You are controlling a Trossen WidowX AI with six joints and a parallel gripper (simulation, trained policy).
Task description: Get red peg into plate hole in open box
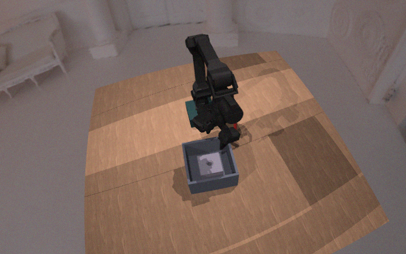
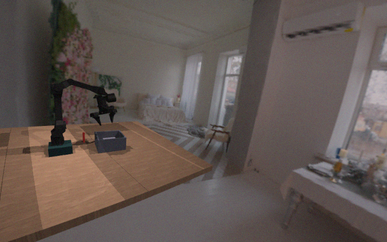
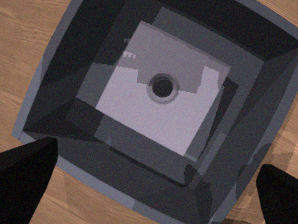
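Right now my gripper tip is 16 cm past the red peg, 13 cm above it and 10 cm to the right of it. From my gripper tip the other things lie so: plate 13 cm below, 2 cm to the right, 2 cm ahead; grey-blue box 15 cm below, 2 cm to the right, 2 cm ahead.
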